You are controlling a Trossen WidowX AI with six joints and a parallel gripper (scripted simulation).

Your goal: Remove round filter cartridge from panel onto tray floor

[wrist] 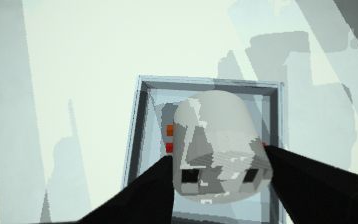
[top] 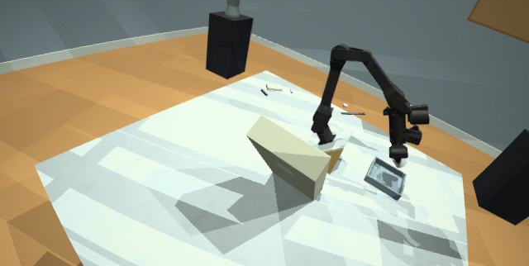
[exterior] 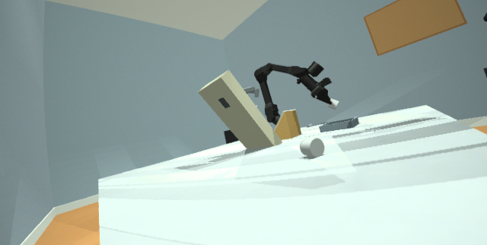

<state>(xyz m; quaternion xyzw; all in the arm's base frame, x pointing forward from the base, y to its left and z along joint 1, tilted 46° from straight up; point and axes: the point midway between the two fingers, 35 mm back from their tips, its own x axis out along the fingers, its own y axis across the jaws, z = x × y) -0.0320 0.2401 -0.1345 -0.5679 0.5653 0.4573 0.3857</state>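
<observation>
My gripper tip is now right at the round filter cartridge. Round my gripper tip: beige service panel 36 cm ahead, 31 cm to the right, 5 cm above; then grey tray 12 cm below, 1 cm to the left, 1 cm behind.
</observation>
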